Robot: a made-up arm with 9 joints.
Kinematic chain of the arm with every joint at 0, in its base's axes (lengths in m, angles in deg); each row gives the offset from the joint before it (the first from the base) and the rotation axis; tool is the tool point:
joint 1: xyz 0 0 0.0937 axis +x
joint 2: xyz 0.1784 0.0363 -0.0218 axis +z
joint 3: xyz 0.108 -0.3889 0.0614 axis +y
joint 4: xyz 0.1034 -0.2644 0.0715 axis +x
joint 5: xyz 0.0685 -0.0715 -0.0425 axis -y
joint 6: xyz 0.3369 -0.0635 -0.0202 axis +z
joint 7: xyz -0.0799 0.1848 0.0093 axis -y
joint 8: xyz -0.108 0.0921 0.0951 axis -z
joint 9: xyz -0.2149 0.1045 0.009 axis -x
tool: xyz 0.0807 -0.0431 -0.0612
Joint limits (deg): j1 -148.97..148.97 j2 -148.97..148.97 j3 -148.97..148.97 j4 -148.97..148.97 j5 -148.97..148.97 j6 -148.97..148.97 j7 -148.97..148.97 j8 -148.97..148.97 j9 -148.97..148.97
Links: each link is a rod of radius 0.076 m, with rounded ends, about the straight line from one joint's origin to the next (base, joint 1, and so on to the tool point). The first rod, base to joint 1, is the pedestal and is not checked.
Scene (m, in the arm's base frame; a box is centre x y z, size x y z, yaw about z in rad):
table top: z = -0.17
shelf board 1: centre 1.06 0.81 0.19 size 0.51 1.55 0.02 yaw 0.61
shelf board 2: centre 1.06 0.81 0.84 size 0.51 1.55 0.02 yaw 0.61
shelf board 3: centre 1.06 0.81 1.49 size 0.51 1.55 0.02 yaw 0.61
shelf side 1: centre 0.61 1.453 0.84 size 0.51 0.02 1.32 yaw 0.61
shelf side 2: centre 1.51 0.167 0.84 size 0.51 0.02 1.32 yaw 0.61
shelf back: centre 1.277 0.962 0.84 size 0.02 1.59 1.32 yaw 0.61
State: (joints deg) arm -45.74 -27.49 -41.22 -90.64 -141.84 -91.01 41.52 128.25 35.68
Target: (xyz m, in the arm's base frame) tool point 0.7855 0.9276 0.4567
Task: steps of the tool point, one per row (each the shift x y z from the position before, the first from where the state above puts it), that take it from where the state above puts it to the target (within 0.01 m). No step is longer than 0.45 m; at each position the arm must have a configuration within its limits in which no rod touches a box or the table.
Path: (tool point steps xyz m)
1: 0.1372 0.1785 0.2720
2: 0.1852 0.2780 0.1855
3: 0.2142 0.3330 0.0463
4: 0.2142 0.3203 -0.1145
5: 0.1821 0.2371 -0.2533
6: 0.1247 0.1062 -0.3322
7: 0.1252 0.1226 -0.0080
8: 0.1508 0.0703 0.0080

